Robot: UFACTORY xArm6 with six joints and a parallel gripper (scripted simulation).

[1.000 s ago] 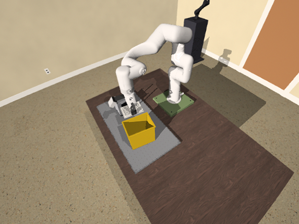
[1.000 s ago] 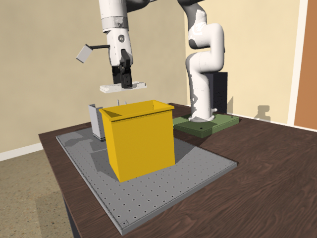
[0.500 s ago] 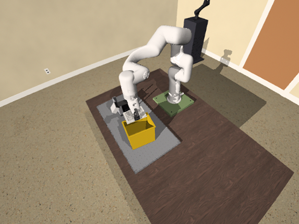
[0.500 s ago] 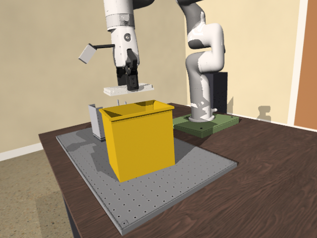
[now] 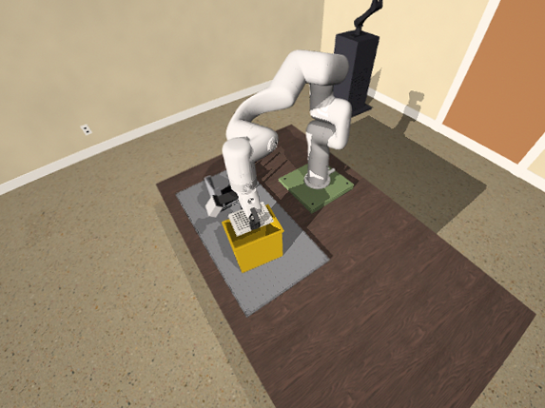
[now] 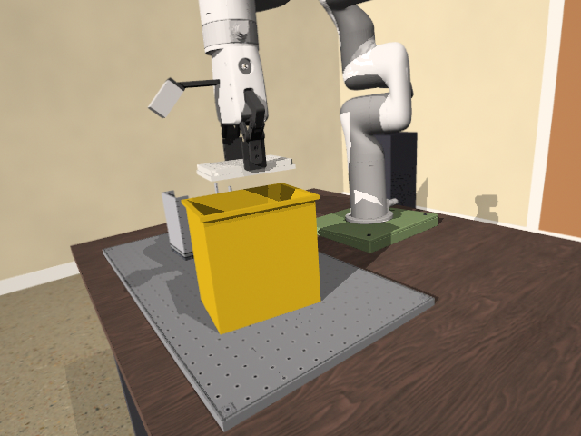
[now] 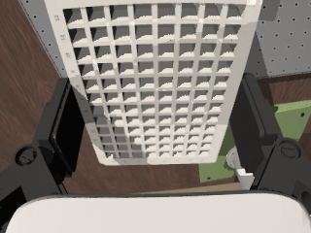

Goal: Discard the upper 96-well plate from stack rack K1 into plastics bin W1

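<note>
My gripper is now 10 mm above the white 96-well plate. Round my hand: yellow plastics bin W1 (150 mm below).
</note>
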